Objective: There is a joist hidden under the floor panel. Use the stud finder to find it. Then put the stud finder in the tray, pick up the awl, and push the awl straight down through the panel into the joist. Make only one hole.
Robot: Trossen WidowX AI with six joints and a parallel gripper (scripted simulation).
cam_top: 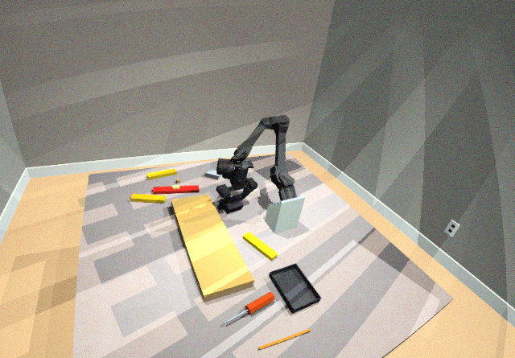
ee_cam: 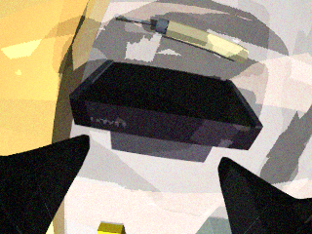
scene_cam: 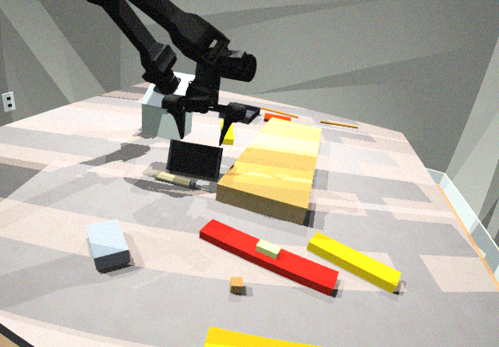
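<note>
Now: the stud finder 2 cm behind my gripper tip, 1 cm to the right of it and 4 cm below it. Also, from my gripper tip: awl (2 cm ahead, 9 cm to the right, 6 cm below); red level (24 cm ahead, 21 cm to the right, 5 cm below); grey-blue block (2 cm ahead, 33 cm to the right, 5 cm below).
</note>
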